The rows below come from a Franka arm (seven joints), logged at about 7 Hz.
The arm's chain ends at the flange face. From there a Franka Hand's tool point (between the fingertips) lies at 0.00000 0.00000 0.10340 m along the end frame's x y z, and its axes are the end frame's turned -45 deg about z.
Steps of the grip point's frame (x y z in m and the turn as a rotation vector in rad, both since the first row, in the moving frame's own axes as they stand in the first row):
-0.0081, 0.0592, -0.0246, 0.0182, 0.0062, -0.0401
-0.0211, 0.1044, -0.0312, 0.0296, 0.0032, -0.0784
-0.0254, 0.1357, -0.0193, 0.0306, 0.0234, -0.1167
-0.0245, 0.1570, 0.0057, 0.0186, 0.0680, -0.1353
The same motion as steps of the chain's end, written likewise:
0.0370, 0.0494, -0.0246, 0.0173, -0.0085, -0.0401
0.0609, 0.0911, -0.0312, 0.0232, -0.0187, -0.0784
0.0787, 0.1178, -0.0192, 0.0382, -0.0051, -0.1167
0.0905, 0.1349, 0.0060, 0.0612, 0.0349, -0.1353

